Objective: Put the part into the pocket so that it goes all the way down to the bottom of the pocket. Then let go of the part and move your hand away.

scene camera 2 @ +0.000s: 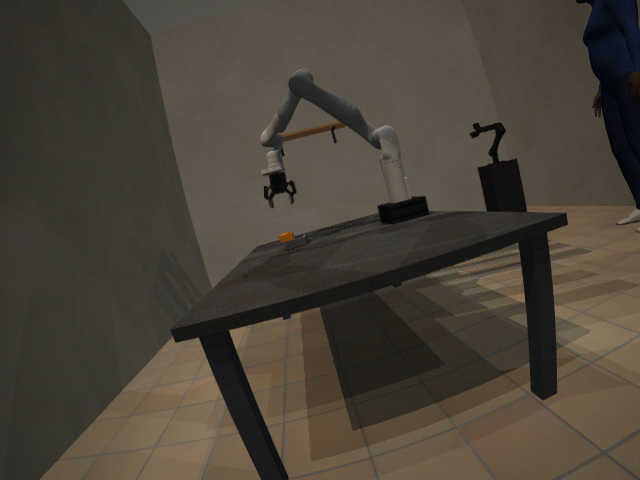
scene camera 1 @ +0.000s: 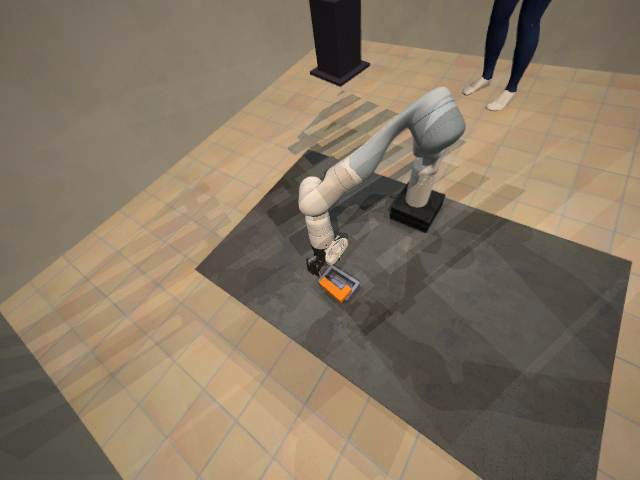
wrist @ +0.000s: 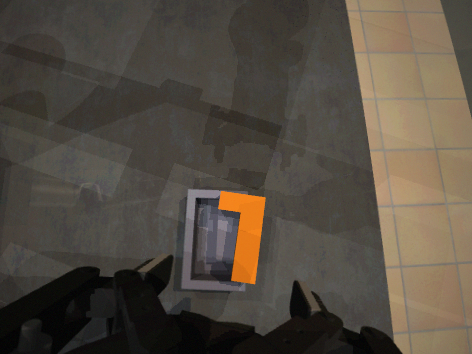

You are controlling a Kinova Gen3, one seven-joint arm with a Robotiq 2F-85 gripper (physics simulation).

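Places are measured from the arm's base along level axes (x up, y right, z ahead), in centimetres.
Pixels of known places: gripper, between the fingertips: [scene camera 2: 282, 206] [scene camera 1: 328, 267] [wrist: 230, 281]; arm's base, origin of its link: [scene camera 2: 400, 200] [scene camera 1: 416, 198].
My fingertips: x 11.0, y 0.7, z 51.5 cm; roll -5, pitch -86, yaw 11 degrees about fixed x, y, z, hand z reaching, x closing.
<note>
Ahead of a thing's pixels: the offset from my fingertips to its top centre. Level surfaces: height alone.
The orange L-shaped part @(dx -12.3, dy -1.8, dz +0.4 cm) [scene camera 1: 336, 290] [scene camera 2: 286, 237] [wrist: 250, 240] lies on top of the grey pocket block @(dx -15.3, dy -0.6, dz -2.5 cm) [scene camera 1: 355, 285] [scene camera 2: 298, 241] [wrist: 187, 240], not down in the pocket. In the wrist view its long leg covers the block's right rim and sticks out past it, slightly turned against the block. Its short leg lies over the far rim. Much of the pocket's floor shows uncovered. Whether the part is slightly tilted is hard to tell. My gripper [scene camera 2: 281, 204] [wrist: 230, 281] is open and empty, well above the block and part.
The block rests on the dark table @(dx -18.9 cm) [scene camera 1: 465, 335] [scene camera 2: 361, 253] [wrist: 100, 100]. The table edge and tiled floor lie to the right in the wrist view. The arm's black base [scene camera 1: 417, 210] [scene camera 2: 404, 209] stands farther back. A dark pedestal [scene camera 1: 338, 41] [scene camera 2: 502, 186] and a person stand beyond the table.
</note>
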